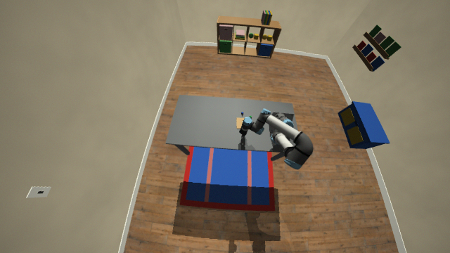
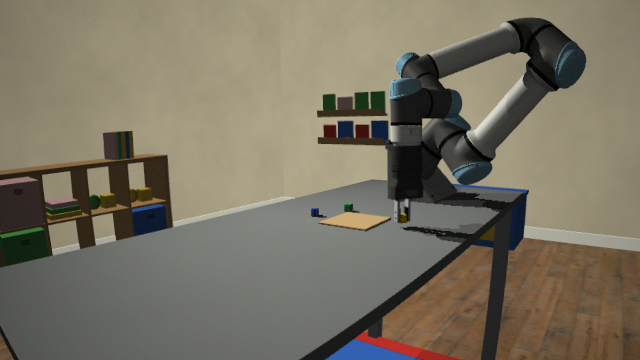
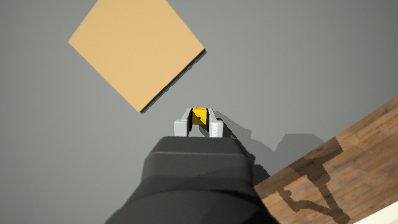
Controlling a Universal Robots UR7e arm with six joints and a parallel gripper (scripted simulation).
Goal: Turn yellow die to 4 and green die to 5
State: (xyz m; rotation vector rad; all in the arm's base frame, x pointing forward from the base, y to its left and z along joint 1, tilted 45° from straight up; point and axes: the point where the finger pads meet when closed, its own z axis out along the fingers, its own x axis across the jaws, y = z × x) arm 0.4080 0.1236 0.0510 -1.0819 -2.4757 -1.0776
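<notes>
Now: the tan mat 140 mm to the right of my hand and 30 mm below it. Round my hand: yellow die: 10 mm below; then blue die: 270 mm to the right, 20 mm below, 10 mm behind; then green die: 220 mm to the right, 110 mm behind, 20 mm below.
</notes>
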